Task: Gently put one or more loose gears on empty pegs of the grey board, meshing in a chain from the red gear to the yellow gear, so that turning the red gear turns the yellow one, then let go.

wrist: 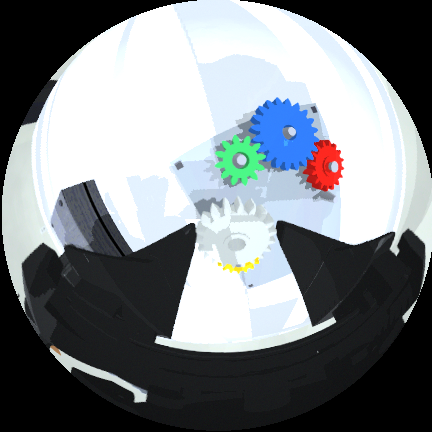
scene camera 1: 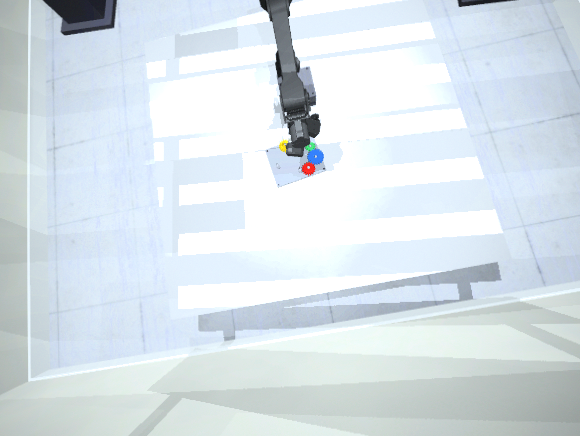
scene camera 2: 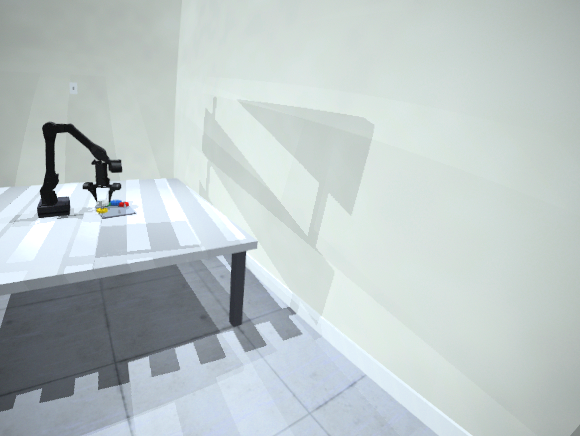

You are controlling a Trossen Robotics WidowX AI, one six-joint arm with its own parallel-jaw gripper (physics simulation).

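Pixels of known places: gripper, fingertip midpoint: [wrist: 236,227] [scene camera 2: 103,202]; arm's base at its link origin: [scene camera 2: 49,203].
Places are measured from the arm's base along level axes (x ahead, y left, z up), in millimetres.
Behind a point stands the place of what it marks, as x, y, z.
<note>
My gripper [scene camera 2: 102,199] {256, 22, -11} [wrist: 236,227] {256, 22, -11} is shut on a white gear [scene camera 2: 103,194] {257, 30, -6} [wrist: 219,239] {242, 16, -7} and holds it above the grey board [scene camera 1: 288,176] {384, -26, -48} [scene camera 2: 123,213] {361, -75, -48} [wrist: 196,176] {228, 62, -48}. In the wrist view the white gear covers most of the yellow gear [scene camera 1: 284,146] {261, -36, -31} [scene camera 2: 102,210] {257, -52, -34} [wrist: 239,269] {253, -50, -33}. The green gear [scene camera 1: 310,146] {272, 70, -29} [wrist: 228,161] {259, 69, -31} sits on a peg beside the blue gear [scene camera 1: 315,156] [scene camera 2: 115,203] {315, 61, -35} [wrist: 274,125] {301, 94, -31}, which sits on its own peg beside the red gear [scene camera 1: 308,168] {364, 57, -27} [scene camera 2: 124,204] [wrist: 320,162] {347, 61, -33}. Their teeth appear to mesh. The arm hides the white gear in scene camera 1.
A pale peg [scene camera 1: 278,166] {343, -64, -36} stands on the left part of the board. The arm's dark base [scene camera 2: 53,207] {27, -44, -9} [wrist: 95,217] {82, 52, -30} stands on the white table [scene camera 2: 165,239] {542, -421, -56} behind the board. Bright stripes and shadows cross the table top.
</note>
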